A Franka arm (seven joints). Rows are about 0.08 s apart.
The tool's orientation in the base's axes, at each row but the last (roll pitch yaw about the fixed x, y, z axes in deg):
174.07, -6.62, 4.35
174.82, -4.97, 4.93
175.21, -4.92, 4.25
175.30, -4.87, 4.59
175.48, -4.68, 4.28
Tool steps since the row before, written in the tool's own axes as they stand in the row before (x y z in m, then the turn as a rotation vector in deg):
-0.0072, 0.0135, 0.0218, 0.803, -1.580, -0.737
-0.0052, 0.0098, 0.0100, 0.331, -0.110, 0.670
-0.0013, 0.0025, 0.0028, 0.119, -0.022, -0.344
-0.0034, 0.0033, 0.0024, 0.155, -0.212, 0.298
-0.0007, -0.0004, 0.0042, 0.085, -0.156, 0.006
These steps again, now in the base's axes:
-0.0036, -0.0160, -0.0210, 0.605, 1.698, 0.659
-0.0035, -0.0110, -0.0095, 0.383, 0.082, -0.646
-0.0009, -0.0028, -0.0027, 0.085, 0.057, 0.350
-0.0029, -0.0037, -0.0024, 0.166, 0.201, -0.300
-0.0004, 0.0000, -0.0043, 0.074, 0.161, -0.011

